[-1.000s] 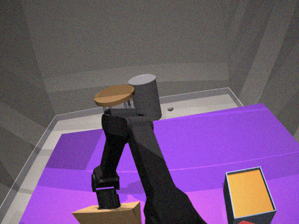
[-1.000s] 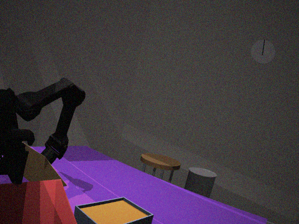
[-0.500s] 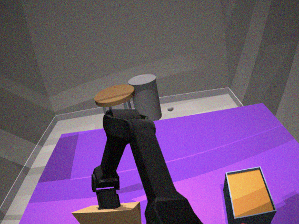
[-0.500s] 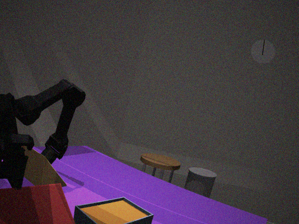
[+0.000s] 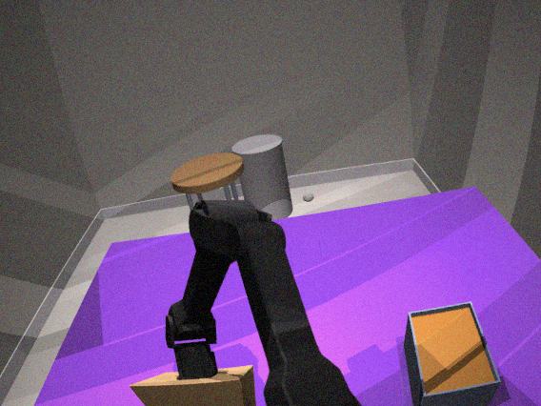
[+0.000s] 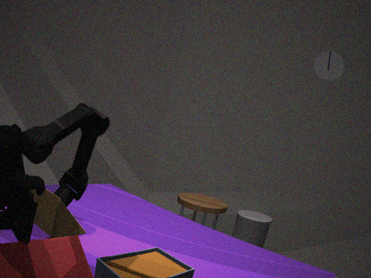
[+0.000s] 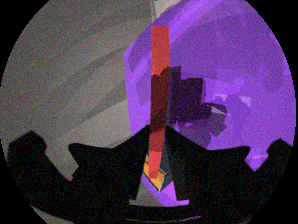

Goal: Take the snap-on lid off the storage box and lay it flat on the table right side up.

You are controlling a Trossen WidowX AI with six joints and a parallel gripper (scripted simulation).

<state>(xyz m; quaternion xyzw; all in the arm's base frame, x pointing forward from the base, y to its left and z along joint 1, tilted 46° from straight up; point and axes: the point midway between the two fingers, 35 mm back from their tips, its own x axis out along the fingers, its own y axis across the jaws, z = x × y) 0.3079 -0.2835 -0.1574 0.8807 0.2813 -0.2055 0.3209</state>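
My gripper tip is 6 cm short of the red lid, 5 cm above it and 1 cm to the left of it. From my gripper tip the other things lie so: storage box (25 cm to the left, 11 cm ahead, 10 cm below).
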